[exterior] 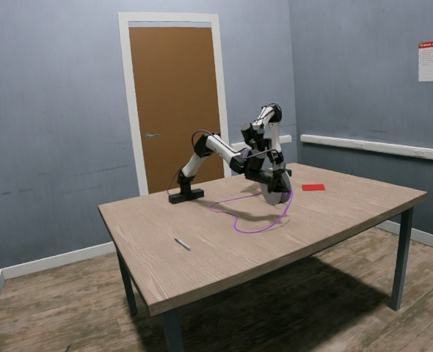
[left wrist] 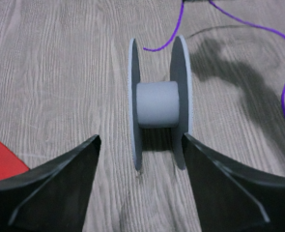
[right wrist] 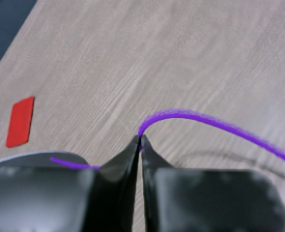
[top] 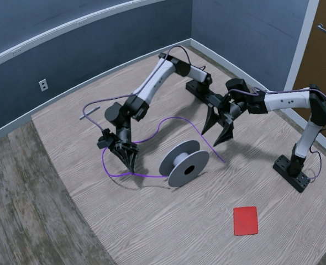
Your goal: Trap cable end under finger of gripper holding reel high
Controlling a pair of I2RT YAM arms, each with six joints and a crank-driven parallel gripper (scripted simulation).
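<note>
Right now the grey reel is 19 cm behind my right hand, 7 cm to the left of it and 3 cm below it. From my right hand the other things lie so: thin grey rod: 50 cm to the right, 12 cm below, 4 cm behind.
Now: the grey reel 11 cm below my left hand, 8 cm ahead of it and 2 cm to the right of it. Also, from my left hand: thin grey rod: 59 cm to the right, 23 cm ahead, 20 cm below.
</note>
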